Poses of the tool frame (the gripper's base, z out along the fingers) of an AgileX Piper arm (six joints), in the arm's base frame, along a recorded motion.
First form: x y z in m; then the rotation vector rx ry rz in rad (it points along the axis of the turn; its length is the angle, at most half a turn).
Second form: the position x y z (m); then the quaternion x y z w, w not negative. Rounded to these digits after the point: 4 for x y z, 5 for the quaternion.
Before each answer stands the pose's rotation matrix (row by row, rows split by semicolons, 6 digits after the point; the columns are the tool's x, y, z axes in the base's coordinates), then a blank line. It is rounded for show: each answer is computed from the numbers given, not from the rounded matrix.
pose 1, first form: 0.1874, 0.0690, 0.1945, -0.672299, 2.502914, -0.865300
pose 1, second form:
-0.801303 -0.306146 0.513992; -0.558227 0.691604 -0.458329; -0.215164 -0.654185 -0.725084

0.1874, 0.0690, 0.1945, -0.24092, 0.89694, -0.31009, 0.20323
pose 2, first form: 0.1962, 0.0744, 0.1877, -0.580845, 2.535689, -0.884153
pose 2, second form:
-0.837390 -0.251704 0.485205; -0.498821 0.714865 -0.490047; -0.223509 -0.652390 -0.724176

0.1962, 0.0744, 0.1877, -0.20732, 0.90505, -0.31557, 0.19577
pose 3, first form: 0.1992, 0.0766, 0.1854, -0.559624, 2.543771, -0.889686
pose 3, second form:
-0.845611 -0.239112 0.477250; -0.484440 0.719251 -0.497991; -0.224187 -0.652306 -0.724042

0.1992, 0.0766, 0.1854, -0.19949, 0.90677, -0.31714, 0.19339
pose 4, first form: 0.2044, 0.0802, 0.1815, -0.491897, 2.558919, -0.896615
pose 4, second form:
-0.865085 -0.196859 0.461383; -0.441779 0.734676 -0.514862; -0.237612 -0.649228 -0.722526

0.2044, 0.0802, 0.1815, -0.17519, 0.91136, -0.31933, 0.19175
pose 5, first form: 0.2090, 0.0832, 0.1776, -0.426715, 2.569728, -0.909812
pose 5, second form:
-0.881679 -0.154628 0.445794; -0.400685 0.744296 -0.534298; -0.249185 -0.649702 -0.718188

0.2090, 0.0832, 0.1776, -0.15183, 0.91435, -0.32373, 0.19002
